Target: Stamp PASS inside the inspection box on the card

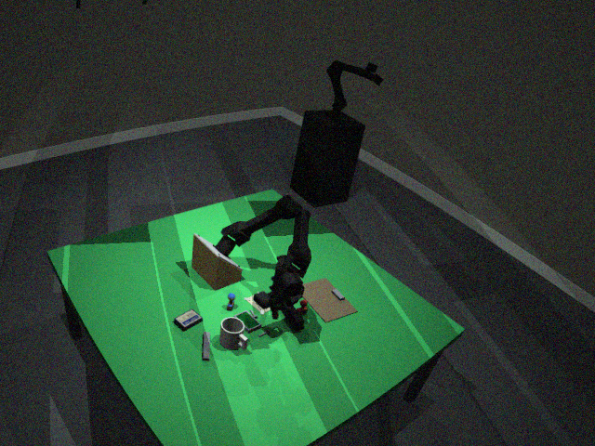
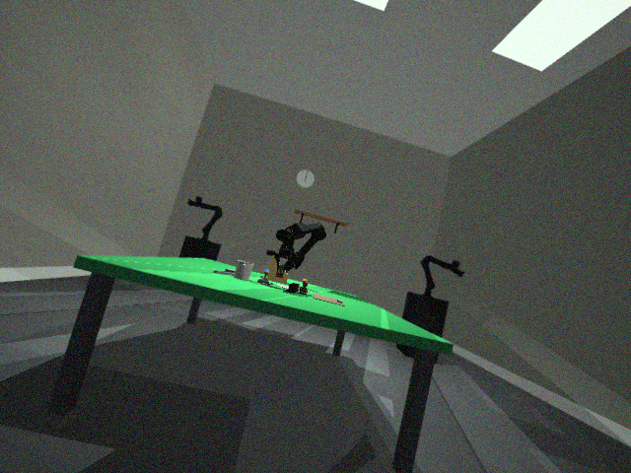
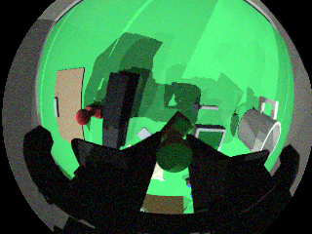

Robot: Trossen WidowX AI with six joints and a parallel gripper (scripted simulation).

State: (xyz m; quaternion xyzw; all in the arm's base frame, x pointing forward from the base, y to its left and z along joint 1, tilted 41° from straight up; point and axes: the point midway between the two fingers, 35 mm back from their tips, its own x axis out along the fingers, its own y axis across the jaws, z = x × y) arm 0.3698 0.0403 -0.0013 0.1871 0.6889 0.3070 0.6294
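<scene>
The green ink pad is 5 cm behind my gripper tip, 8 cm to the right of it and 7 cm below it. From my gripper tip the other things lie so: red-knobbed stamp 2 cm behind, 14 cm to the left, 6 cm below; then white card 13 cm behind, 2 cm to the left, 8 cm below; then black block 1 cm behind, 9 cm to the left, 6 cm below.
</scene>
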